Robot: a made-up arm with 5 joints.
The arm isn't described. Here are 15 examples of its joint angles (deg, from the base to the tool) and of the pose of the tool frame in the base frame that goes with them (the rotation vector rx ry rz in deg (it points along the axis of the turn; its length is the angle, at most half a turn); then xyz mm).
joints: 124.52 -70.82 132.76 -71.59 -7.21
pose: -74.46 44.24 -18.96 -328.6 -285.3 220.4
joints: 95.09 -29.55 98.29 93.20 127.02
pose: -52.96 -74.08 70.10 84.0 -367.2 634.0
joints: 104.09 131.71 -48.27 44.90 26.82
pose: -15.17 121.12 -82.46 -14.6 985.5 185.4
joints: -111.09 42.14 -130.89 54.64 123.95
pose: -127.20 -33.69 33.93 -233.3 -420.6 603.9
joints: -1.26 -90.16 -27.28 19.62 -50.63
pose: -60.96 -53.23 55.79 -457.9 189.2 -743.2
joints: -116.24 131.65 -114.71 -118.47 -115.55
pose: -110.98 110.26 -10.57 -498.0 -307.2 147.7
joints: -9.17 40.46 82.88 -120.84 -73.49
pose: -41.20 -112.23 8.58 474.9 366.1 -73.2
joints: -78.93 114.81 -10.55 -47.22 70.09
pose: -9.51 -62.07 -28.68 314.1 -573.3 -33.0
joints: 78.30 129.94 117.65 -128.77 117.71
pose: 82.76 -87.89 30.69 -40.3 5.5 -59.3
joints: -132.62 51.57 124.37 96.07 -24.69
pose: 4.08 -20.12 -65.01 258.4 334.4 -142.1
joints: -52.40 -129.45 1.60 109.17 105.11
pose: 51.35 20.86 2.67 -828.7 -322.5 -229.4
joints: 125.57 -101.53 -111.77 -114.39 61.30
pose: -14.98 -24.94 60.88 82.5 21.5 515.6
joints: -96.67 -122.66 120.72 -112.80 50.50
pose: 147.81 73.51 8.68 -416.4 -17.1 63.5
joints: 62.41 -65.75 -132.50 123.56 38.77
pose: 52.13 -139.15 -61.56 489.2 501.1 350.4
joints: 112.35 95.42 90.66 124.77 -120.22
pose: -112.96 -82.31 -72.94 335.0 -177.1 -164.0
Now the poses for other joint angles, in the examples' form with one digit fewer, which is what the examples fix.
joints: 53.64 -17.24 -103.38 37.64 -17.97
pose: -58.6 -28.2 -37.0 175 475 -479
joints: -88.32 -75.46 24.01 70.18 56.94
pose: -23.8 11.9 -20.5 -776 -260 -560
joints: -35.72 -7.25 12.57 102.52 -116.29
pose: -100.4 85.9 -79.5 70 466 -797
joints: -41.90 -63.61 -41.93 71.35 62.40
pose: 3.6 -29.5 26.0 -275 -125 -948
